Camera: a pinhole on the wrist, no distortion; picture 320 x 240 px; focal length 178.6 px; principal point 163.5 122.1 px. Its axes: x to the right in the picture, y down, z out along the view. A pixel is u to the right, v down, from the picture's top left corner.
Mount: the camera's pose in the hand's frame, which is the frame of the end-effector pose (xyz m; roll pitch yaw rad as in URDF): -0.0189 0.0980 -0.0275 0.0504 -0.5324 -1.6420
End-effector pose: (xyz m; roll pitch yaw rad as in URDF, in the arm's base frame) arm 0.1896 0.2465 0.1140 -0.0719 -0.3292 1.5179
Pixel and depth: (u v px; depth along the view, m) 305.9 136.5 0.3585
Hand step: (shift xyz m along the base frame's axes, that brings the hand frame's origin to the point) -0.0720 -0.1454 0.3970
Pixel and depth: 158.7 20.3 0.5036
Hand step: -0.4271 -0.3887 0.2383
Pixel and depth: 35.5 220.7 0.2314
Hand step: -0.3532 0.1063 0.1011
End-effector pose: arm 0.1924 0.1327 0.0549 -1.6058 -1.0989 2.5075
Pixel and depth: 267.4 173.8 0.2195
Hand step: -0.2213 -0.1171 -0.0179
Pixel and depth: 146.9 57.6 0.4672
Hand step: -0.4083 -0.1114 -0.3489
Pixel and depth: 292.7 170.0 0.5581
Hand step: -0.4655 -0.4803 0.0636
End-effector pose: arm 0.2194 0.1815 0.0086 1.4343 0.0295 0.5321
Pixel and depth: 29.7 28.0 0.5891
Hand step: -0.1793 -0.2587 0.8258
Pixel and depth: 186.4 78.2 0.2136
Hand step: 0.0114 -0.1570 0.2089
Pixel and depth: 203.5 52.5 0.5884
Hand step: 0.0307 -0.5513 0.3726
